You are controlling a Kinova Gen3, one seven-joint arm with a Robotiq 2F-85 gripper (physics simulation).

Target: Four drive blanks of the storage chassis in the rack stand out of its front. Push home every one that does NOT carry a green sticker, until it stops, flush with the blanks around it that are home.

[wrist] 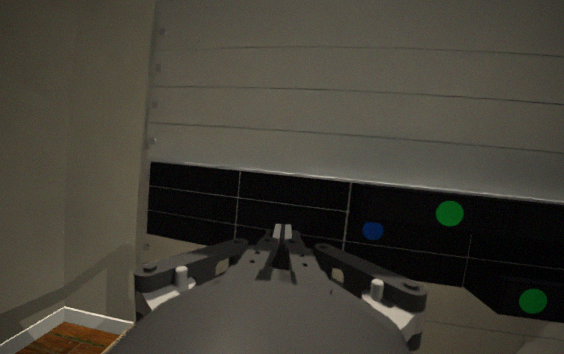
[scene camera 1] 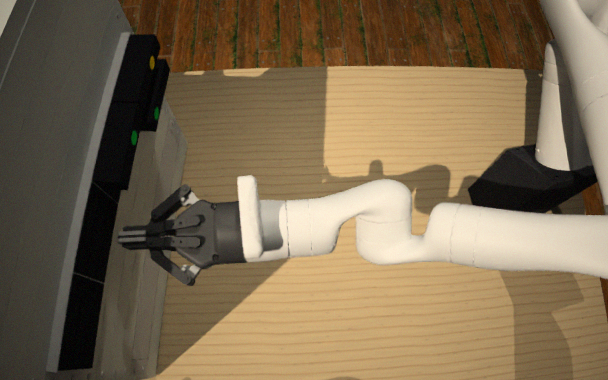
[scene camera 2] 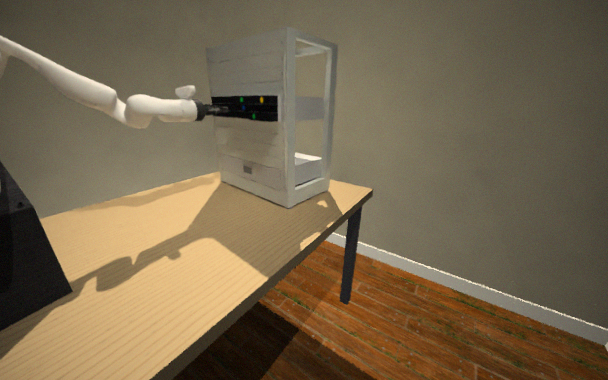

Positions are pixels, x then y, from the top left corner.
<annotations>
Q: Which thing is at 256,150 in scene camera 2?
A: A grey rack.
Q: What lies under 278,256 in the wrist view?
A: My gripper.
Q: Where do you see a grey rack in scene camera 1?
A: At 81,298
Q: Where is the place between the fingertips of my gripper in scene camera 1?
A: At 119,238
</annotations>
